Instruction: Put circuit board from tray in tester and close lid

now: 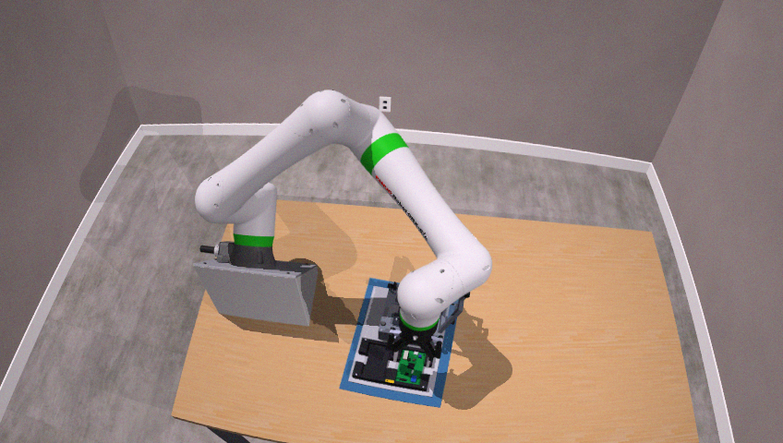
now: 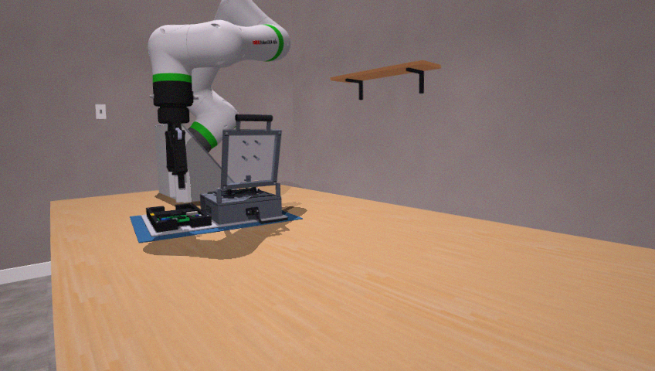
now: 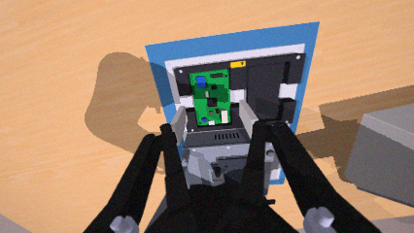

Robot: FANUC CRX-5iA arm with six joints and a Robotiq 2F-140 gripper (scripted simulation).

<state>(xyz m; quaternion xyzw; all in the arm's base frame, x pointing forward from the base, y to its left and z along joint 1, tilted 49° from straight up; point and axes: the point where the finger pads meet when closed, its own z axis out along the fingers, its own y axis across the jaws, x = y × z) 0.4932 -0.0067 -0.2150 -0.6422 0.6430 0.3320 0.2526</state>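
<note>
My gripper is now 7 cm above the green circuit board. From my hand the other things lie so: tester lid: 17 cm to the left, 9 cm ahead, 9 cm above.
</note>
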